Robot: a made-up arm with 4 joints. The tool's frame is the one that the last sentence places. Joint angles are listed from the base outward.
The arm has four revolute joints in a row. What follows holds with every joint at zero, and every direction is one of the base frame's.
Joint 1 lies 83.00 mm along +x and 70.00 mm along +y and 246.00 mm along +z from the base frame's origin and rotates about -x.
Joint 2 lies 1.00 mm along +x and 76.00 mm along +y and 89.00 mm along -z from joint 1 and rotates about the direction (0.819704, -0.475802, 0.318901).
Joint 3 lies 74.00 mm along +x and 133.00 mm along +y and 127.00 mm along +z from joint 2 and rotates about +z.
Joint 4 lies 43.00 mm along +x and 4.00 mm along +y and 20.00 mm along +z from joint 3 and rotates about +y.
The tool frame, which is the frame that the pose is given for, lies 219.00 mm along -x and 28.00 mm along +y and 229.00 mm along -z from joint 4; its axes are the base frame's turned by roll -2.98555, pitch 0.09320 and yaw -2.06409 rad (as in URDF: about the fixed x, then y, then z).
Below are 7 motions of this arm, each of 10 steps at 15 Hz.
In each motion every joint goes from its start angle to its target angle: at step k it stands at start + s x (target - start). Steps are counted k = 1, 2, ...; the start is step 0. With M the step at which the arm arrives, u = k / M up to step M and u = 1 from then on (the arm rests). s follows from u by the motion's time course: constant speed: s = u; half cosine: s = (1 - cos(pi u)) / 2; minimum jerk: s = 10 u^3 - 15 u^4 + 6 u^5.
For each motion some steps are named. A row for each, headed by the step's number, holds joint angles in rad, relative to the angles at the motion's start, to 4 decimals.
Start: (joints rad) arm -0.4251 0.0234 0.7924 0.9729
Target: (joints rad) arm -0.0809 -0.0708 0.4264 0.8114
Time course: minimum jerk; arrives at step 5
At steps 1, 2, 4, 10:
1: 0.0199 -0.0055 -0.0212 -0.0094
2: 0.1093 -0.0299 -0.1162 -0.0513
4: 0.3243 -0.0887 -0.3448 -0.1521
10: 0.3442 -0.0942 -0.3660 -0.1615

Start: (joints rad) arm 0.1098 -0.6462 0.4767 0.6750
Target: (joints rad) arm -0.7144 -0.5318 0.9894 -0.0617
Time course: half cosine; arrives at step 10
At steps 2, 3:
2: -0.0787 0.0109 0.0490 -0.0703
3: -0.1699 0.0236 0.1057 -0.1518

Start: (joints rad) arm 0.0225 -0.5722 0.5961 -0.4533
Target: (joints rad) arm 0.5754 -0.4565 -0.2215 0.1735
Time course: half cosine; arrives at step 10
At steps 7, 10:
7: 0.4389 0.0919 -0.6491 0.4976
10: 0.5529 0.1157 -0.8176 0.6268

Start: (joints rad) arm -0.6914 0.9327 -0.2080 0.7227
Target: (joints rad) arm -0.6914 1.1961 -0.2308 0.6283
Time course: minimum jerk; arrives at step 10
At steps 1, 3, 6, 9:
1: 0.0000 0.0023 -0.0002 -0.0008
3: 0.0000 0.0430 -0.0037 -0.0154
6: 0.0000 0.1798 -0.0156 -0.0644
9: 0.0000 0.2611 -0.0226 -0.0936

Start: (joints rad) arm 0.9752 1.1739 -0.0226 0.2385
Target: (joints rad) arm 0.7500 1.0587 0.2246 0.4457
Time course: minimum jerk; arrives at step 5
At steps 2, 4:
2: -0.0715 -0.0366 0.0785 0.0658
4: -0.2122 -0.1085 0.2329 0.1952

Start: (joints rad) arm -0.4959 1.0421 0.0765 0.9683
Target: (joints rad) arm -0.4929 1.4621 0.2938 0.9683
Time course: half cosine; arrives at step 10
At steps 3, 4, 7, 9, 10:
3: 0.0006 0.0866 0.0448 0.0000
4: 0.0010 0.1451 0.0751 0.0000
7: 0.0024 0.3334 0.1725 0.0000
9: 0.0029 0.4097 0.2120 0.0000
10: 0.0030 0.4200 0.2173 0.0000

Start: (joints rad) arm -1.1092 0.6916 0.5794 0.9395
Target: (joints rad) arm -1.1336 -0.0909 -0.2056 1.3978
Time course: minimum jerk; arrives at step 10
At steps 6, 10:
6: -0.0167 -0.5341 -0.5358 0.3128
10: -0.0244 -0.7825 -0.7850 0.4583

